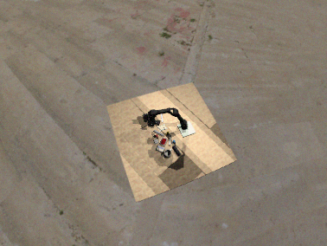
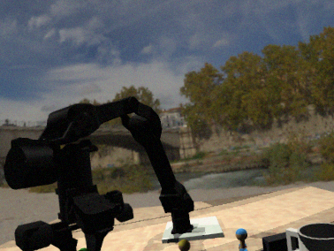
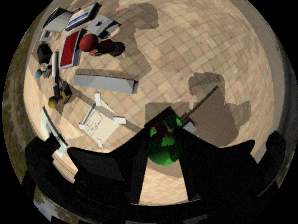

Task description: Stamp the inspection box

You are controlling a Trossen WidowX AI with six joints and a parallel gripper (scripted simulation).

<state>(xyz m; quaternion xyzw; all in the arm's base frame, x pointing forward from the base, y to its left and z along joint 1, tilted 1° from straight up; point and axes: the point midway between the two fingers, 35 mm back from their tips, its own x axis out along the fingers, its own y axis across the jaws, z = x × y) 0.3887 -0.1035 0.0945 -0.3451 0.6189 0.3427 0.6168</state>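
My gripper tip is 60 mm past the grey flat bar, 100 mm to the right of it and 70 mm above it. Also, from my gripper tip: red-topped stamp 20 mm behind, 150 mm to the left, 50 mm below; then pale sheet 120 mm behind, 40 mm to the left, 70 mm below; then green-topped stamp right at my gripper tip.
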